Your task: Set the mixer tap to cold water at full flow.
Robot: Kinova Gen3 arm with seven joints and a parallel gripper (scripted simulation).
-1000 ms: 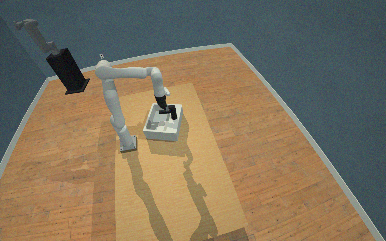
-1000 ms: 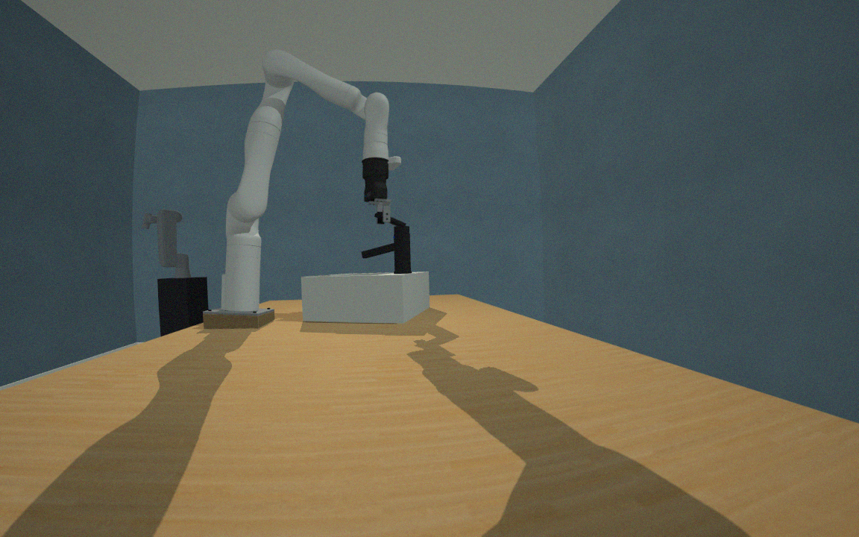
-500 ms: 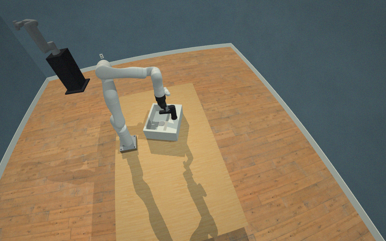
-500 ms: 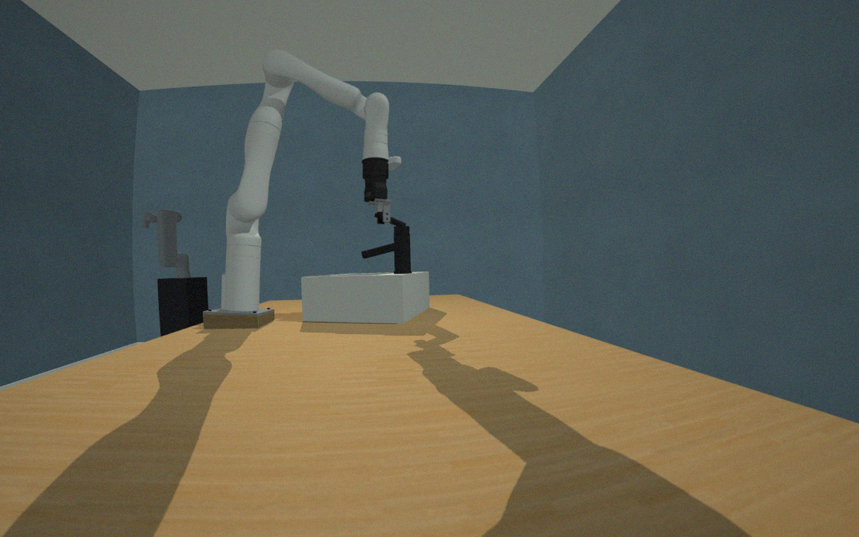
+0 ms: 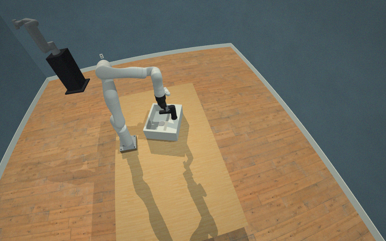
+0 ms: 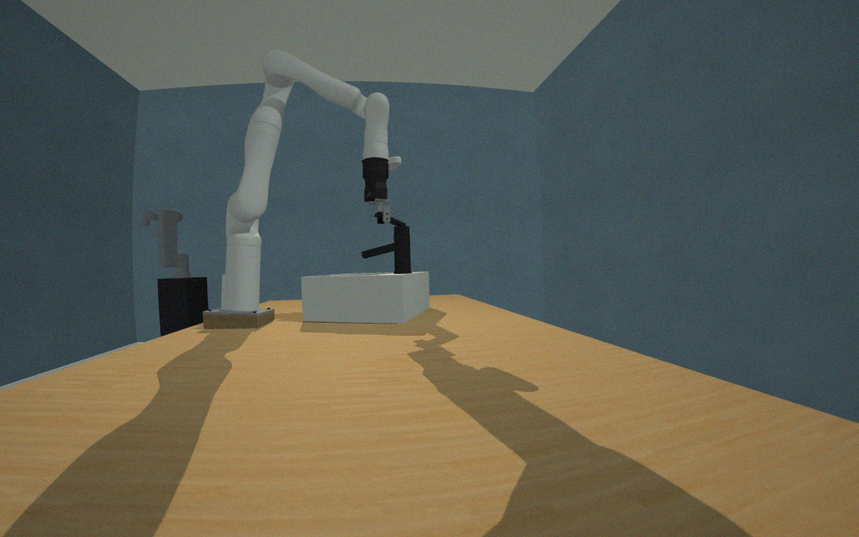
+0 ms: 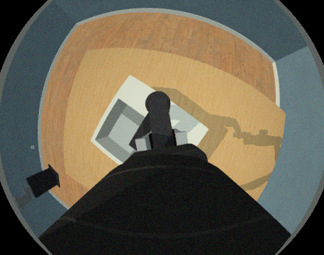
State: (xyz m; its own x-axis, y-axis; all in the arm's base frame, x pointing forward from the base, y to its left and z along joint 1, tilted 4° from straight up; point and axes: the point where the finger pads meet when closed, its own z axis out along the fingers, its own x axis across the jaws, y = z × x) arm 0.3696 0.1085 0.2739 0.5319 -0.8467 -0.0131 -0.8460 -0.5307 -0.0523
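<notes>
Right now my hand is 2 cm short of the lever, 1 cm to the right of it and 1 cm above it. Round my hand: white basin: 25 cm below, 6 cm to the left, 6 cm behind.
</notes>
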